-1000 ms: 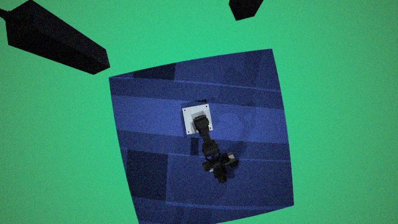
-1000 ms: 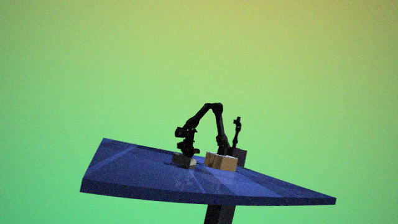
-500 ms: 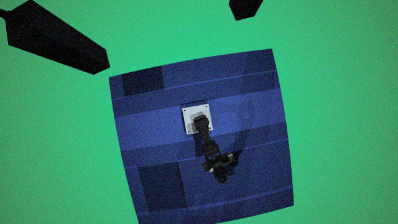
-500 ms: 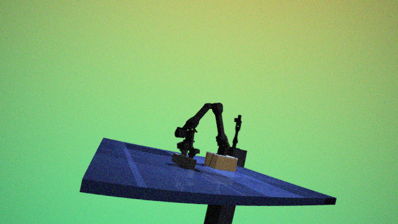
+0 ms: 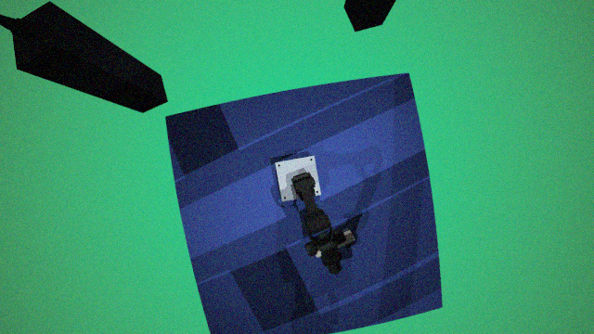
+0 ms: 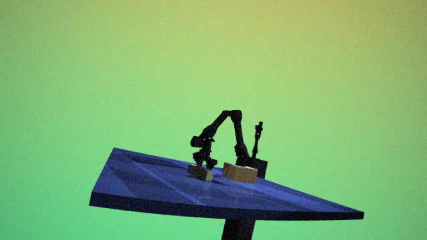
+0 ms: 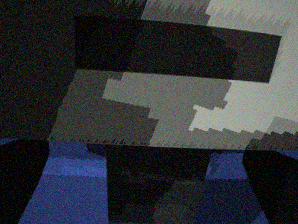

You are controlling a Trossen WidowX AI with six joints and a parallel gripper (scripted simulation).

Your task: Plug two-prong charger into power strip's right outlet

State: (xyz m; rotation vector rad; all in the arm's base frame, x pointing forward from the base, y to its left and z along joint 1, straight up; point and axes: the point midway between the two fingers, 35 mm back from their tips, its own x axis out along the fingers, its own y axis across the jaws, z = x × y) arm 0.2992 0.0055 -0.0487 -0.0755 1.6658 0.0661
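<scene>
My gripper tip is now 20 mm short of the two-prong charger and 10 mm below it.
</scene>
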